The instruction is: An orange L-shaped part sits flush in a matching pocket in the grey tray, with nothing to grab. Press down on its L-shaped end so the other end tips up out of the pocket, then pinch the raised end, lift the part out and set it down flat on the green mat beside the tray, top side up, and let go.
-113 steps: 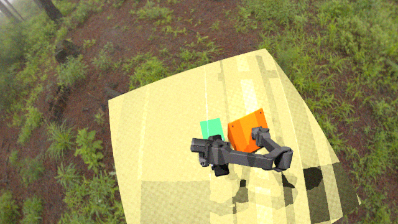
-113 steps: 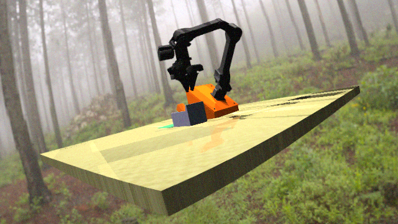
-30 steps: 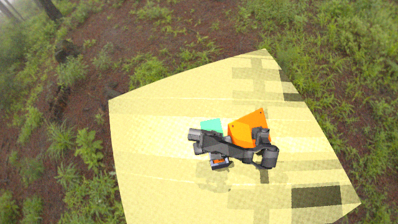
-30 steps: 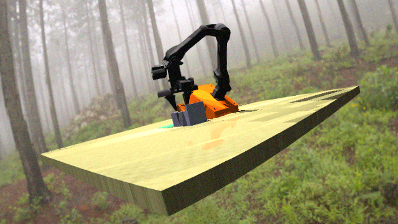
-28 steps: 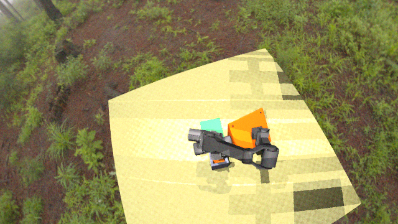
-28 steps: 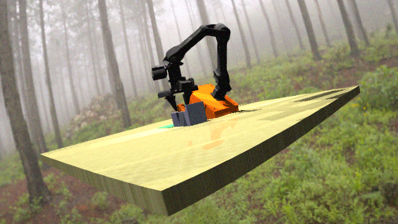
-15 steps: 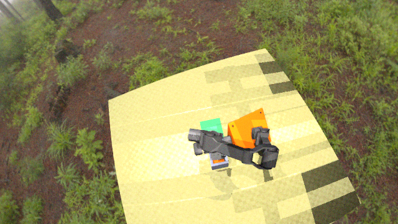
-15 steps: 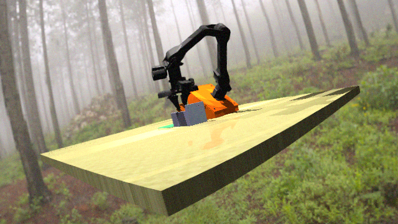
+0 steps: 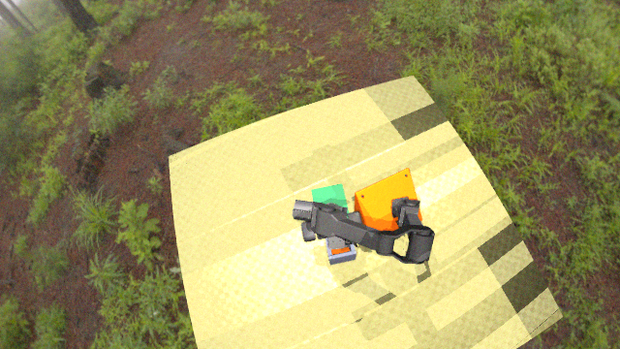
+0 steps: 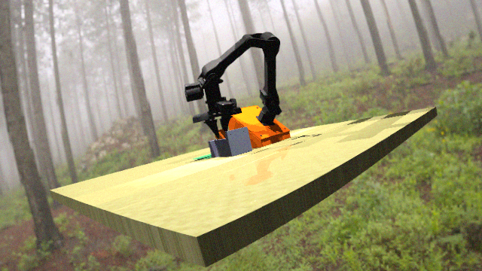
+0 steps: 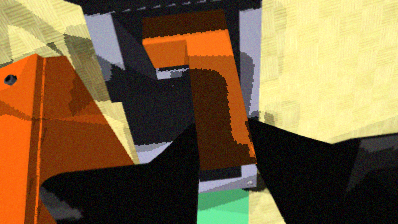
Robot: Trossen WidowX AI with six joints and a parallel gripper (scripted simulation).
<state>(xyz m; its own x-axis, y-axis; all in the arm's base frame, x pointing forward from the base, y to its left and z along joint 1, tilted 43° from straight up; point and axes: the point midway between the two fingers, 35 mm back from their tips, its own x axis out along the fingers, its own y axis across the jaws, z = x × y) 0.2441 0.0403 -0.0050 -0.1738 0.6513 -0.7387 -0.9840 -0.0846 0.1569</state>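
Right now my gripper tip is 2 cm past the green mat, 14 cm to the left of it and 8 cm above it. Round my gripper tip: orange L-shaped part: 1 cm behind, 4 cm to the left, 3 cm below.
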